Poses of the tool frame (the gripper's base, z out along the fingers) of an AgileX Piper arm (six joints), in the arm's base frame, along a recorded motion.
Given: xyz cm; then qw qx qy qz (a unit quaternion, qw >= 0).
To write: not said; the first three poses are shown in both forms.
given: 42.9 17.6 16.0 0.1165 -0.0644 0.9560 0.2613
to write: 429 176 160 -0.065 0.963 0.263 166.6
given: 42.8 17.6 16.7 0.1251 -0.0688 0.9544 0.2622
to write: 428 176 167 -0.069 0.962 0.264 165.6
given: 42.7 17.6 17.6 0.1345 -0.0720 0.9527 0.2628
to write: 427 176 176 -0.073 0.961 0.265 164.5
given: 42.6 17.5 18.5 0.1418 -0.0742 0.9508 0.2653
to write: 426 175 185 -0.075 0.960 0.268 163.7
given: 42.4 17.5 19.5 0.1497 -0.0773 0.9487 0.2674
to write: 424 175 195 -0.078 0.960 0.270 162.8
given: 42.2 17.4 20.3 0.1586 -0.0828 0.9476 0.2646
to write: 422 174 203 -0.084 0.960 0.268 161.7
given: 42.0 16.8 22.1 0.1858 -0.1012 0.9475 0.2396
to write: 420 168 221 -0.103 0.964 0.244 158.6
